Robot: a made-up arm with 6 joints.
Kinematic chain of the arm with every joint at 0, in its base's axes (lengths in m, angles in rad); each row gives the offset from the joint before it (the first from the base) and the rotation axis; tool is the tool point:
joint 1: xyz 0 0 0.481 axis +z
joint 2: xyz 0 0 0 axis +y
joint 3: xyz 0 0 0.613 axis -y
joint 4: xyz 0 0 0 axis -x
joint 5: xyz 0.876 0 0 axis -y
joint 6: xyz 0 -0.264 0 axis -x
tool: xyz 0 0 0
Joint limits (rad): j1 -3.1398..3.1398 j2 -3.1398..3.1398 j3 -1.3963..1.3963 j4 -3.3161..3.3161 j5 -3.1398..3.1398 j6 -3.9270..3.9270
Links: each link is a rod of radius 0.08 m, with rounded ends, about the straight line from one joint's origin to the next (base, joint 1, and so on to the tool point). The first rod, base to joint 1, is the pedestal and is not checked.
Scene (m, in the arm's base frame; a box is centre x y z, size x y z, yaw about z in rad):
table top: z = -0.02
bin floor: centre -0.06 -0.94 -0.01 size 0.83 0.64 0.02 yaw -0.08
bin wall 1: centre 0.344 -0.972 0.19 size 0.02 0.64 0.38 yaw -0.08
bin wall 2: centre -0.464 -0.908 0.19 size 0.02 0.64 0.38 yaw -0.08
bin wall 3: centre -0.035 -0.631 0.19 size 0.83 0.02 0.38 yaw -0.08
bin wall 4: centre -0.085 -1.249 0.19 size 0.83 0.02 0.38 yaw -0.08
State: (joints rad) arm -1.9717 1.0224 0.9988 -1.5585 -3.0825 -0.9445
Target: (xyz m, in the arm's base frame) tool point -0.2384 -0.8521 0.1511
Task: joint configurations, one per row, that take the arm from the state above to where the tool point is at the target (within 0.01 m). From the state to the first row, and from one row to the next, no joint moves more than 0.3 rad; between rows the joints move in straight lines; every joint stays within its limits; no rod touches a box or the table.
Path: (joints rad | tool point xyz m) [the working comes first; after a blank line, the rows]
Joints at the target: -1.8492 0.7378 0.0023 -1.5897 -3.0825 -0.9445
Straight joint move there: touches bin wall 2, bin wall 4.

1: -1.9411 0.8188 0.7258 -1.5662 -3.0825 -0.9445 | -0.4699 -1.2071 0.5555
2: -1.9104 0.6153 0.4527 -1.5739 -3.0825 -0.9445 | -0.3908 -1.1087 0.5792
3: -1.8798 0.4117 0.1797 -1.5816 -3.0825 -0.9445 | -0.3127 -0.9889 0.5845
4: -1.8491 0.2082 -0.0933 -1.5894 -3.0825 -0.9445 | -0.2384 -0.8521 0.5686
5: -1.8492 0.4730 -0.0455 -1.5895 -3.0825 -0.9445 | -0.2452 -0.8757 0.3633
6: -1.8492 0.7378 0.0023 -1.5897 -3.0825 -0.9445 | -0.2384 -0.8521 0.1511

